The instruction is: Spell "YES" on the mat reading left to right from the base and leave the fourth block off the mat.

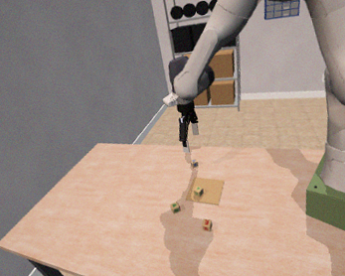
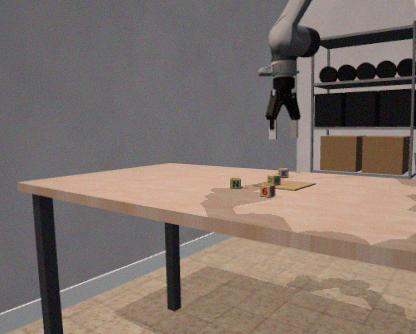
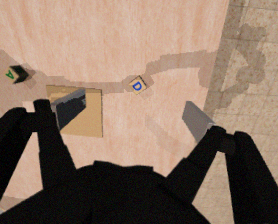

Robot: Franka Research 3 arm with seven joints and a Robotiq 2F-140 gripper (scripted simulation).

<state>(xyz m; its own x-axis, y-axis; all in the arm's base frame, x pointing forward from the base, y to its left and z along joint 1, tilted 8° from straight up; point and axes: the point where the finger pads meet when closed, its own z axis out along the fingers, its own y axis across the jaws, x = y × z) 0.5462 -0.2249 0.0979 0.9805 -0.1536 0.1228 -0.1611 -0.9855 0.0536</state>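
Now: the S block 13 cm below my hand. The rest, counted from my hand: green N block 4 cm ahead, 29 cm to the left, 13 cm below; then Y block 4 cm behind, 20 cm to the left, 13 cm below; then tan mat 7 cm behind, 17 cm to the left, 14 cm below.
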